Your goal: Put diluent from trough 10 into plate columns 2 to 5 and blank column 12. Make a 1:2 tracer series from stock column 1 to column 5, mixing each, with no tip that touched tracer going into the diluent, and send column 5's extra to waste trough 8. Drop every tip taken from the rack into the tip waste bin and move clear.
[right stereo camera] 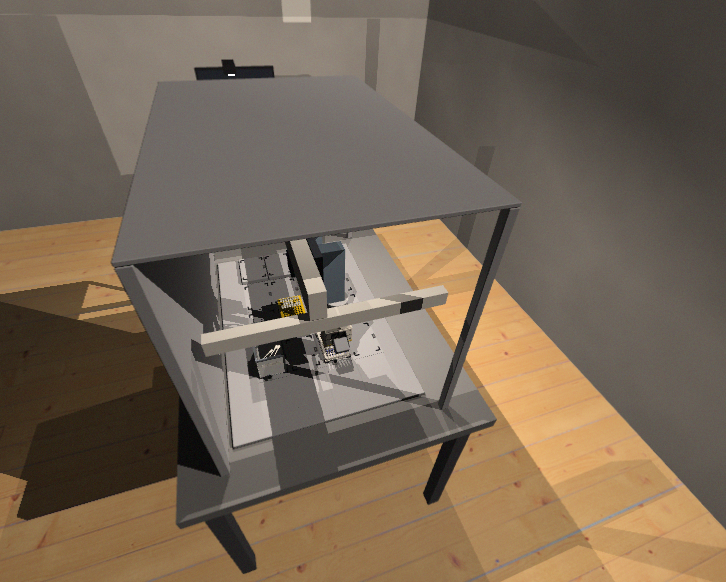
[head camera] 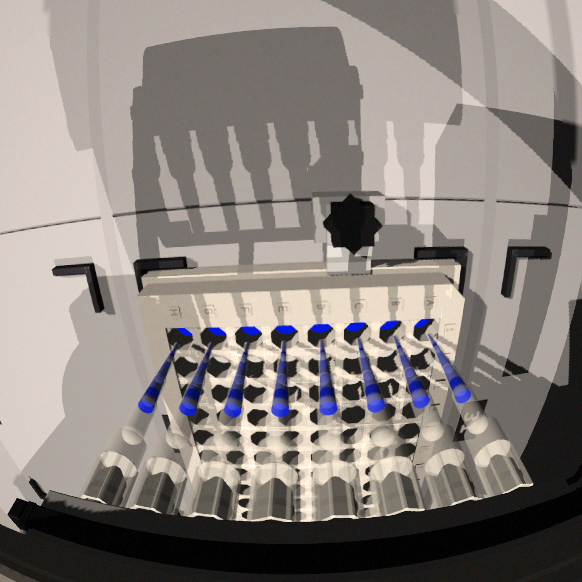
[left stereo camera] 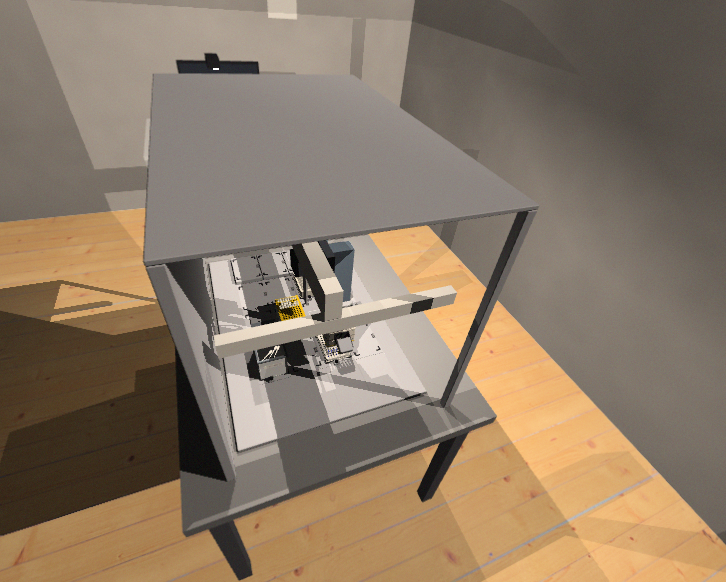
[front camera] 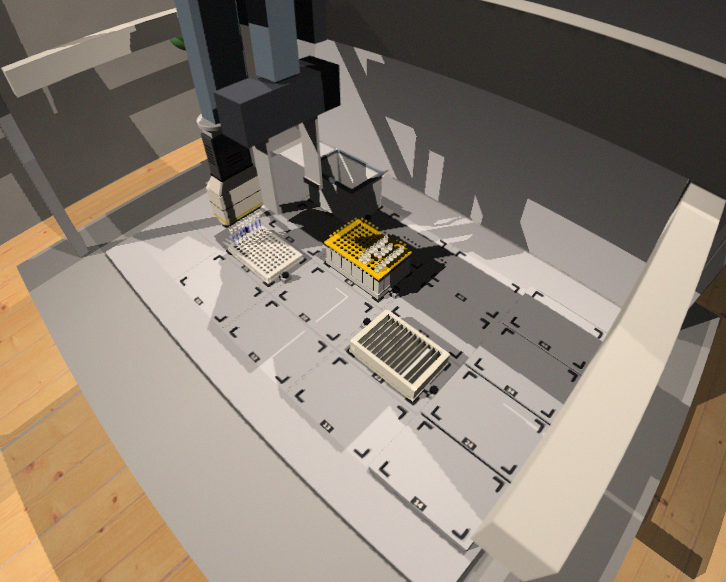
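The pipetting head (front camera: pixel 233 190) stands over the white well plate (front camera: pixel 247 264) (head camera: pixel 228 293). Its eight tips each carry blue liquid in their lower part, and their ends hang just over column 1 in the head view. Blue also shows in the column 1 wells; liquid in other columns cannot be made out. My parked plate gripper (front camera: pixel 292 197) hangs beside the head, fingers apart and empty. The yellow tip rack (front camera: pixel 340 242) (left stereo camera: pixel 290 309) (right stereo camera: pixel 292 306) has empty holes and several white tips. The trough block (front camera: pixel 380 375) shows one pale slot toward its right end. The tip waste bin (front camera: pixel 357 203) (left stereo camera: pixel 272 367) (right stereo camera: pixel 270 366) holds white tips.
Black clamp knobs stand beside the plate, one (head camera: pixel 352 223) near column 1 and another (front camera: pixel 284 276) at its opposite end. A pale gantry beam (front camera: pixel 606 388) crosses the front view at the right. Black corner brackets mark the deck positions.
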